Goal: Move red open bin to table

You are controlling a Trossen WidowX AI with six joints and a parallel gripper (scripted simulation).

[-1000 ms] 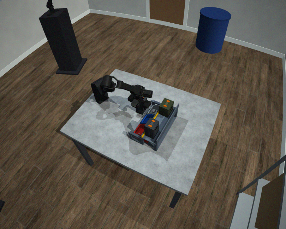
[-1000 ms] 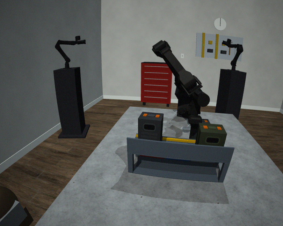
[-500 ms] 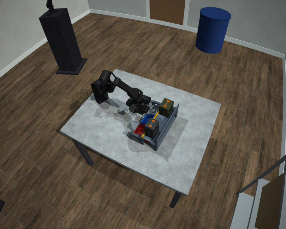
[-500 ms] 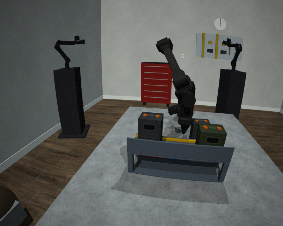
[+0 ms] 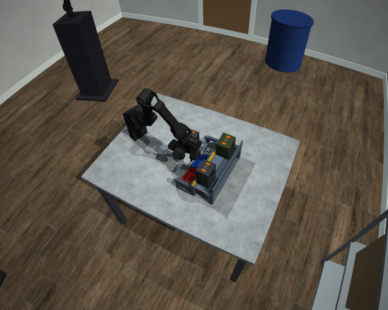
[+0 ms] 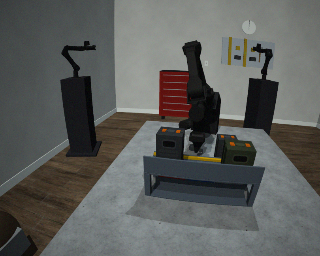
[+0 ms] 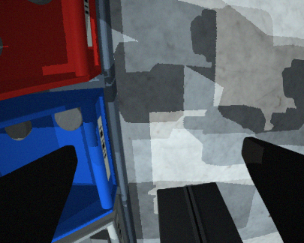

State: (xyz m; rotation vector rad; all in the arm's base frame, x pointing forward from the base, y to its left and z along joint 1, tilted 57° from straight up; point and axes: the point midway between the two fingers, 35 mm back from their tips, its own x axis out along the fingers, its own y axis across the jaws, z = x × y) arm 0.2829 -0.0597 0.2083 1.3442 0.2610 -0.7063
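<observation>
Right now my hand is 8 cm short of the red open bin, 11 cm to the left of it and 7 cm above it. The rest, counted from my hand: yellow rail: 15 cm ahead, 2 cm to the right, 1 cm below; grey bin: 15 cm ahead, 10 cm to the left, 7 cm below; blue bin: 11 cm ahead, 1 cm to the right, 7 cm below.
</observation>
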